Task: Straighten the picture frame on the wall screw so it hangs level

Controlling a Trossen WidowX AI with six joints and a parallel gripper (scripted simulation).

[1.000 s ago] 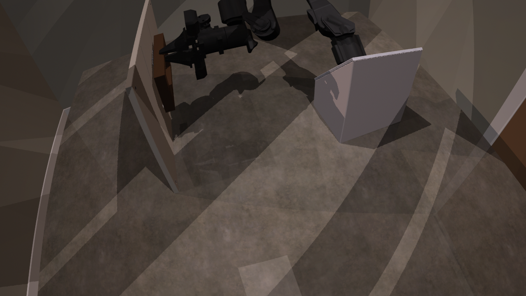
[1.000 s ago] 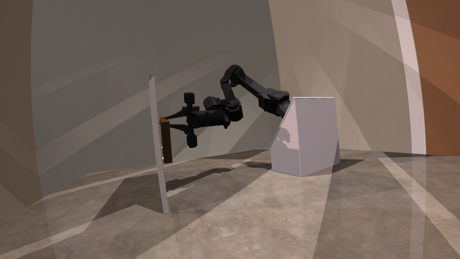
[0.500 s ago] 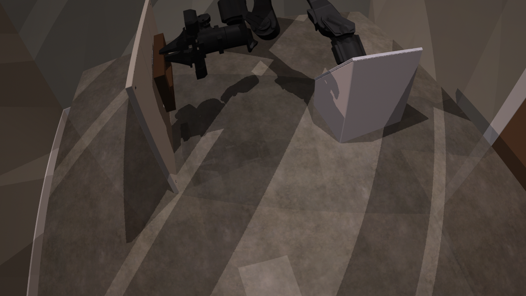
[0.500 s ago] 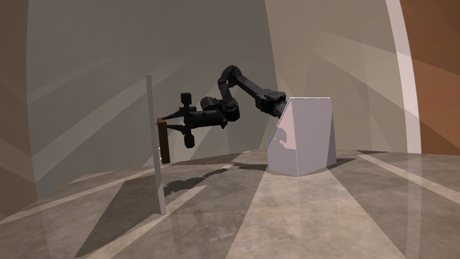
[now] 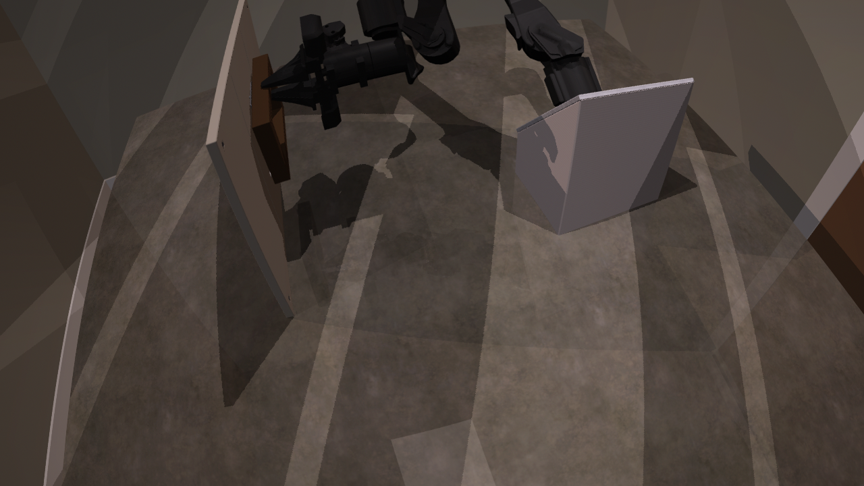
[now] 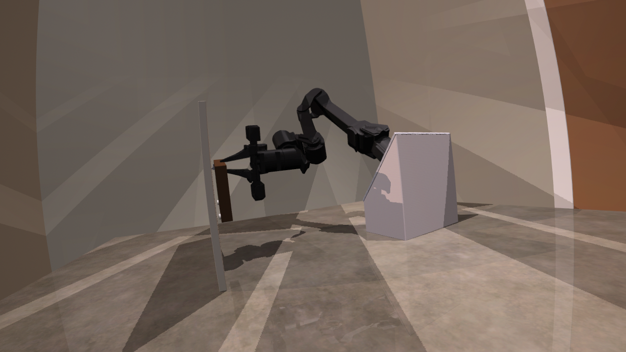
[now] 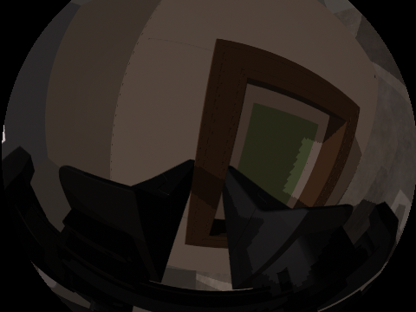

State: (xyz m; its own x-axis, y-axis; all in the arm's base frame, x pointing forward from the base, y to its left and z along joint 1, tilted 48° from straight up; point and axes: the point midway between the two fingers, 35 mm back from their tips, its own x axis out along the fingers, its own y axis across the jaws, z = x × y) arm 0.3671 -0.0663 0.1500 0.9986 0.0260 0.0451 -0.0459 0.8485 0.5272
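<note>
The brown wooden picture frame lies 5 cm below my gripper tip, 1 cm to the right of it and 1 cm ahead of it. Round my gripper tip: wall panel 6 cm below, 2 cm ahead.
</note>
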